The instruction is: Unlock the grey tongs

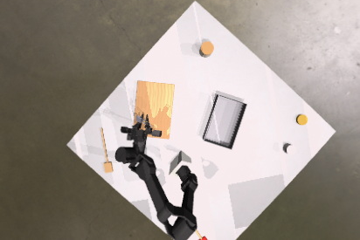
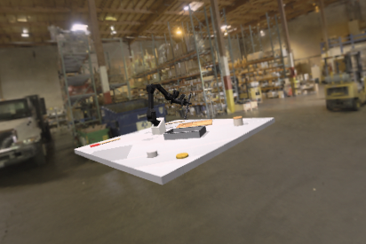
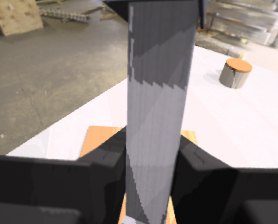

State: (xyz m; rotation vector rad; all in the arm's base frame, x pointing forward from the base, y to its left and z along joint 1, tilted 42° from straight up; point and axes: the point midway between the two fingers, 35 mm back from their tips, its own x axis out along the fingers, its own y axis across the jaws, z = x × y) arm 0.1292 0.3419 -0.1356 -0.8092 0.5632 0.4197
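Now: gripper tip 21 cm above the wooden board. From my gripper tip the other things lie so: red-handled tool: 78 cm to the right, 48 cm behind, 21 cm below; roasting tin: 40 cm to the right, 23 cm ahead, 19 cm below.
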